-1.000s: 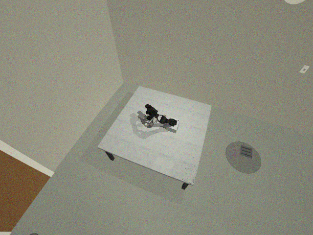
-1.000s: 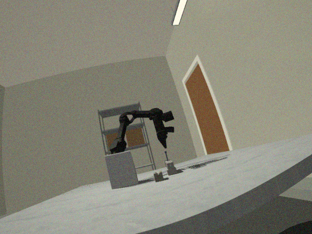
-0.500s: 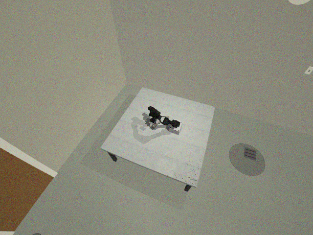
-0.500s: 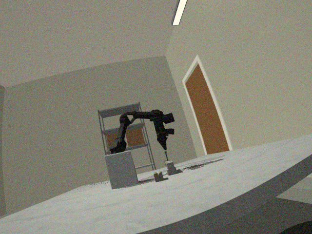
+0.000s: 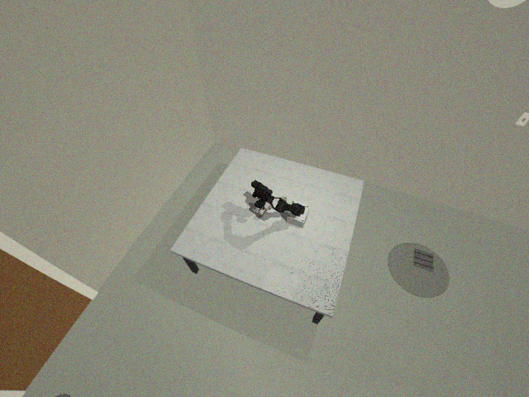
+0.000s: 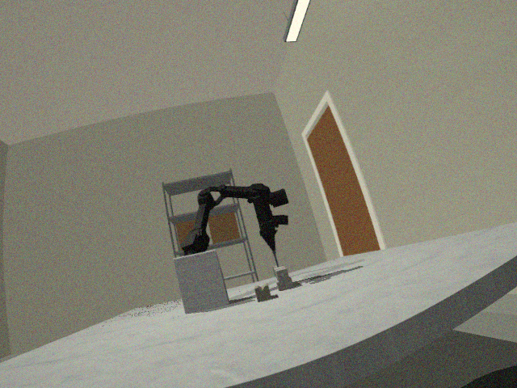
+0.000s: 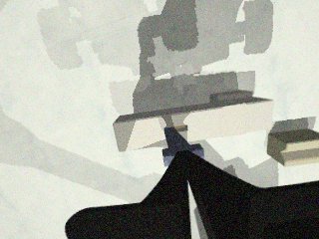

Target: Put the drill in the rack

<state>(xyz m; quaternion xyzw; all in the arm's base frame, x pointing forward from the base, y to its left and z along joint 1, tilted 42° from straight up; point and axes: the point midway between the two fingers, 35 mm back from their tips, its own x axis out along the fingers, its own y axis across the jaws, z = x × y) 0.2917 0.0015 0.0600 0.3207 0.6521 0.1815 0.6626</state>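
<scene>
The dark blue key is 30 mm below my gripper tip. Also, from my gripper tip: drill (10 mm behind, 50 mm to the right, 80 mm below); then grey fixture block (10 mm behind, 30 mm to the right, 90 mm below); then rack (110 mm behind, 180 mm to the right, 120 mm below).
</scene>
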